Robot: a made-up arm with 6 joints.
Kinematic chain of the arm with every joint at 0, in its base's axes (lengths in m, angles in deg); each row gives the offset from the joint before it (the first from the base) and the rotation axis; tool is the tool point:
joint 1: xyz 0 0 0.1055 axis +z
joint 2: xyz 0 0.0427 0 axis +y
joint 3: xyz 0 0 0.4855 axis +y
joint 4: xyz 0 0 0.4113 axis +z
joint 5: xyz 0 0 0 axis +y
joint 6: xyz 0 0 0.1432 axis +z
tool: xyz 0 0 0
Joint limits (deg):
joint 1: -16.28..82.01
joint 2: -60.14..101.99
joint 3: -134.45..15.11
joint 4: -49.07..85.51
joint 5: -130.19..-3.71
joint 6: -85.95..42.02
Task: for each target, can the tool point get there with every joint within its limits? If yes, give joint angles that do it. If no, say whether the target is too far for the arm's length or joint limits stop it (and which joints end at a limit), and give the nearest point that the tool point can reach.
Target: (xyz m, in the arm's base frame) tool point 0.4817 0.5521 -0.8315
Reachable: no: too far | nearest point 0.6372 0.7303 -0.2472 | short by 0.630 m
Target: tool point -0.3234 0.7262 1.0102
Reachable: no: too far | nearest point -0.0515 0.5983 0.8910 | short by 0.323 m
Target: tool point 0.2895 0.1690 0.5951
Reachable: yes | joints 43.60 83.34 -95.14 61.86 -71.78 -57.12
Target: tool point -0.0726 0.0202 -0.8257
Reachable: no: joint limits stop it (at a limit: joint 2, joint 3, joint 5) | nearest point -0.2668 0.0742 -0.1873 | short by 0.669 m
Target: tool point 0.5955 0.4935 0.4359
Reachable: yes | joints 41.43 83.70 -19.46 28.40 -101.80 -24.99
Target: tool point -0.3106 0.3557 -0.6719
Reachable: no: joint limits stop it (at a limit: joint 1, joint 2, joint 4) | nearest point -0.3709 0.1873 -0.2010 | short by 0.504 m
